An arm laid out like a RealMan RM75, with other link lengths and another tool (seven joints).
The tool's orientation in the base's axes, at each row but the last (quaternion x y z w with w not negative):
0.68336, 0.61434, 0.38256, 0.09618
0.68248, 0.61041, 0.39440, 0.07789
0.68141, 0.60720, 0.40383, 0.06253
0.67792, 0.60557, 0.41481, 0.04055
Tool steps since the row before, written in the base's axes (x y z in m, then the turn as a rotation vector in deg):
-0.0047, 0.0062, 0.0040, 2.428, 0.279, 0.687
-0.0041, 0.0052, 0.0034, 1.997, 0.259, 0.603
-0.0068, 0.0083, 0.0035, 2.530, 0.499, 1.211
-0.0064, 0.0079, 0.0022, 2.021, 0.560, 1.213
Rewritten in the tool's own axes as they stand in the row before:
0.0075, -0.0026, -0.0037, 0.417, 2.210, 1.178
0.0064, -0.0024, -0.0029, 0.387, 1.833, 0.954
0.0094, -0.0054, -0.0032, 0.852, 2.536, 0.980
0.0084, -0.0059, -0.0018, 0.945, 2.120, 0.695

